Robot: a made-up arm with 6 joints.
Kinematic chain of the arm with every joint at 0, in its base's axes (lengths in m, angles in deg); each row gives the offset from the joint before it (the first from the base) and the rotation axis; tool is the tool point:
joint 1: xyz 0 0 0.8 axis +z
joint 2: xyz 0.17 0 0 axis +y
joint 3: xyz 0 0 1.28 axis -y
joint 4: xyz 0 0 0.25 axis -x
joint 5: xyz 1.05 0 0 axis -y
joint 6: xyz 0.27 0 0 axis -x
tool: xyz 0 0 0
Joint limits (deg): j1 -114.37..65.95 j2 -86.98..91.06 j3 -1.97..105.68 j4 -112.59..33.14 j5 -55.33..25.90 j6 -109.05..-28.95
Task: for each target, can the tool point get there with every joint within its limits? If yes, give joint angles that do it. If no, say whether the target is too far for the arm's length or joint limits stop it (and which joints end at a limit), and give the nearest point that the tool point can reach.
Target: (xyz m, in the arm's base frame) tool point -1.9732 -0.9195 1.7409
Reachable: yes | joints 26.70 -63.84 94.89 -21.35 -41.52 -41.69
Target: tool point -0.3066 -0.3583 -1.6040
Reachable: no: joint limits stop it (at a limit: joint 1, joint 2, joint 3) | nearest point -0.6220 -1.3248 -0.4852 | short by 1.512 m
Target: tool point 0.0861 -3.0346 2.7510
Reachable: no: too far | nearest point 0.0665 -2.3425 2.2797 | short by 0.838 m
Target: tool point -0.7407 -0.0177 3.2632
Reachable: yes | joints 3.20 -17.97 80.68 18.13 16.39 -46.12
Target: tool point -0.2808 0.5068 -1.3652
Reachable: no: joint limits stop it (at a limit: joint 1, joint 2, joint 3) | nearest point 0.5232 1.3477 -0.4521 | short by 1.479 m
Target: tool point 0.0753 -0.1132 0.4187
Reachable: no: joint limits stop it (at a limit: joint 2, joint 3, joint 5) | nearest point 0.7832 -1.1774 -0.4271 | short by 1.533 m
